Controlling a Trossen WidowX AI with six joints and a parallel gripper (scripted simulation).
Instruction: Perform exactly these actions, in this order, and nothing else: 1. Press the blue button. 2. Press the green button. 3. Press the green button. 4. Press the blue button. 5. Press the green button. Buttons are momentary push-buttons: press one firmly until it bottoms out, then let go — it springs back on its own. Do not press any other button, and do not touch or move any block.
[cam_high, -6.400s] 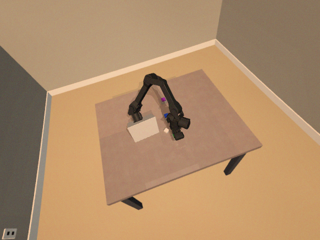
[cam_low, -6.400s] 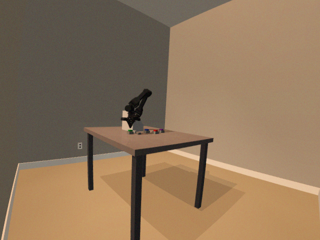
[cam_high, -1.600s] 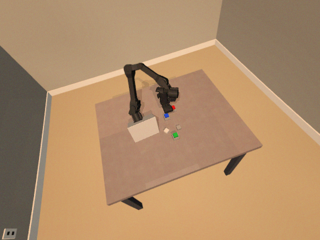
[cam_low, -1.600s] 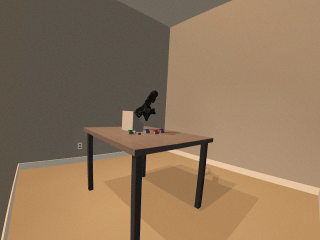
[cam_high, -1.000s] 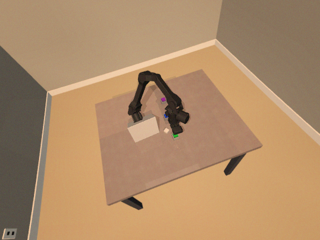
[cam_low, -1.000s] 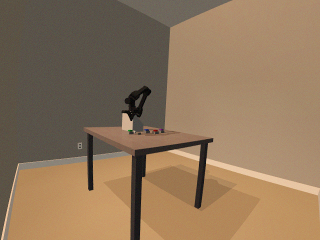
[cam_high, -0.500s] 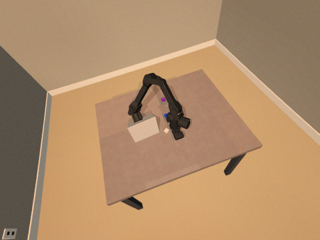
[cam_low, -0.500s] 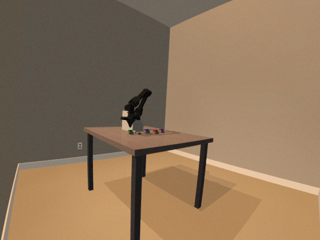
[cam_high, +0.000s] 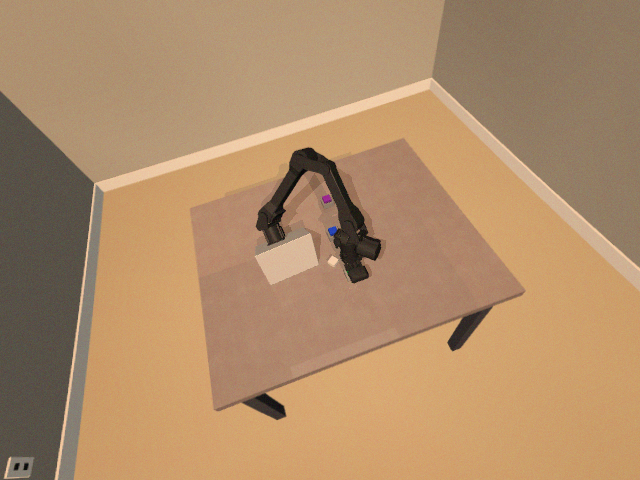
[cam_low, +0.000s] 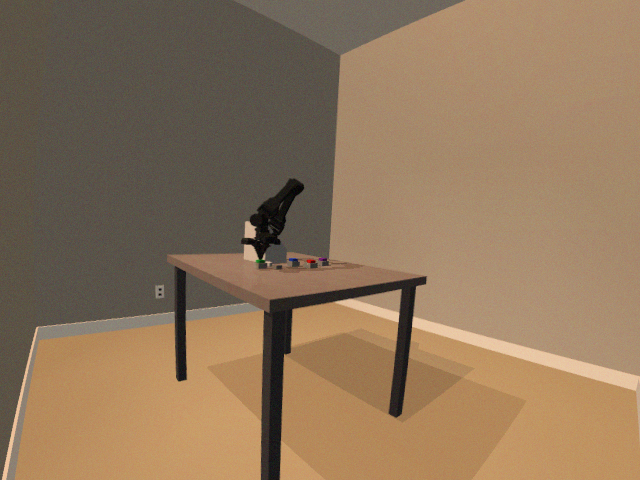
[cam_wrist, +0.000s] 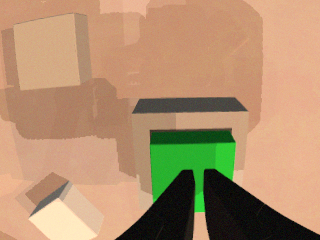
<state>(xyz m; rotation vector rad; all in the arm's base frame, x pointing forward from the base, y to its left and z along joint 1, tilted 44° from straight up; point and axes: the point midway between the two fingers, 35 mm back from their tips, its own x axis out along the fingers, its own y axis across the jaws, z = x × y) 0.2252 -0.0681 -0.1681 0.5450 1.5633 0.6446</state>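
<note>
The green button lies 1 cm below my gripper tip. Also, from my gripper tip: cream block (5 cm behind, 7 cm to the left, 3 cm below); then red button (7 cm ahead, 25 cm to the left, 1 cm below); then blue button (1 cm behind, 20 cm to the left, 1 cm below).
</note>
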